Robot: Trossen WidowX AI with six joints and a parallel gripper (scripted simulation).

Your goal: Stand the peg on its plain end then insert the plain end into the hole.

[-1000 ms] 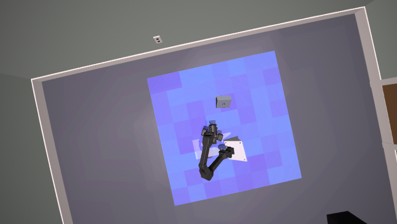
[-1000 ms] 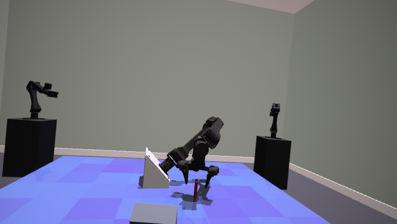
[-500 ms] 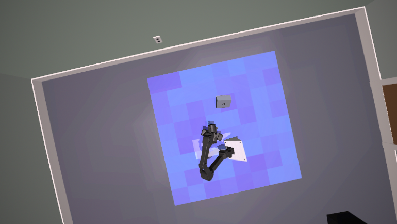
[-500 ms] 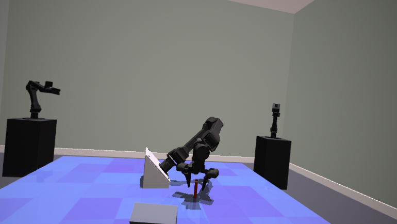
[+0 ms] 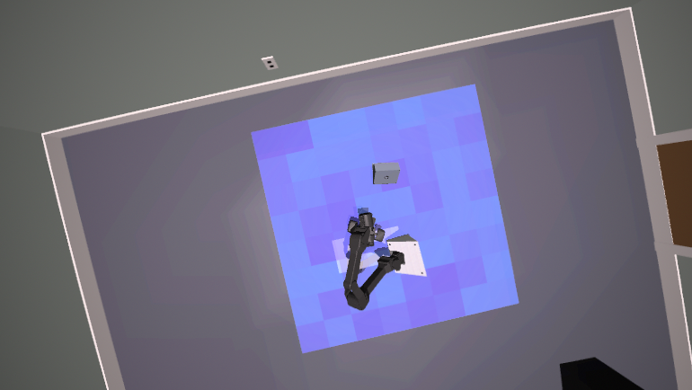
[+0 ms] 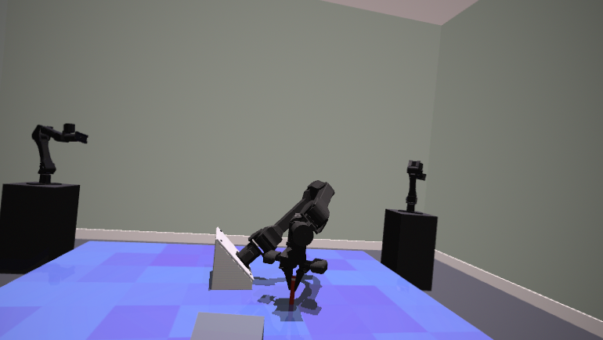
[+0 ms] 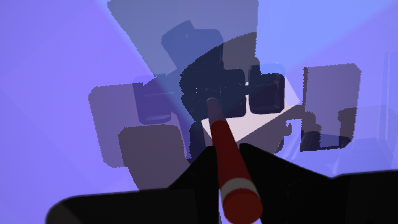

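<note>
Right now the grey sloped panel is 280 mm ahead of my gripper tip and 160 mm to the right of it. The rest, counted from my gripper tip: red peg: 20 mm above.
</note>
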